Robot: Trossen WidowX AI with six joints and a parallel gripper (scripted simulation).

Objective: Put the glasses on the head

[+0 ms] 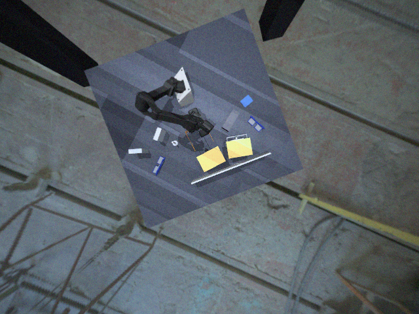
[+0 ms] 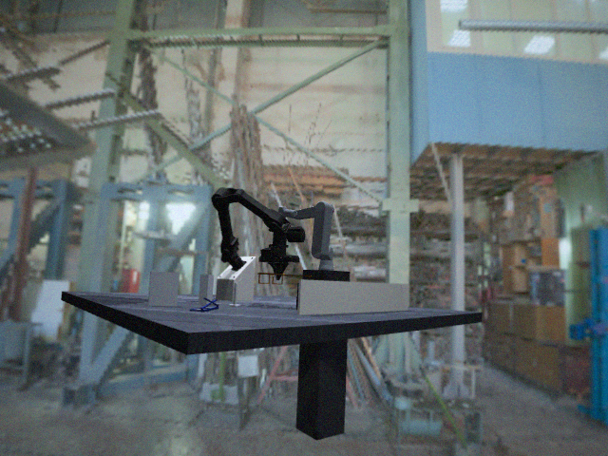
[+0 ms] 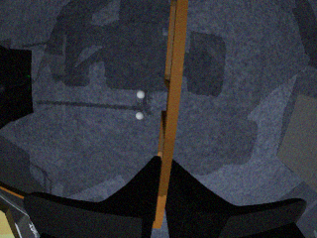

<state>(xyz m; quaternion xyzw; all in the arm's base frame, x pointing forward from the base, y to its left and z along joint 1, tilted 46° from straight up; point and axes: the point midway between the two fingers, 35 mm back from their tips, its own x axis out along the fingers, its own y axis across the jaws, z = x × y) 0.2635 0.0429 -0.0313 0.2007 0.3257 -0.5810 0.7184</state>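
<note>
The orange-yellow display head lies 23 cm ahead of my gripper tip, 5 cm below it and 2 cm to the left of it. Also, from my gripper tip: long white bar 35 cm ahead, 14 cm to the left, 5 cm below; then blue square 39 cm to the left, 11 cm behind, 10 cm below; then paler yellow head 24 cm to the left, 20 cm ahead, 5 cm below.
</note>
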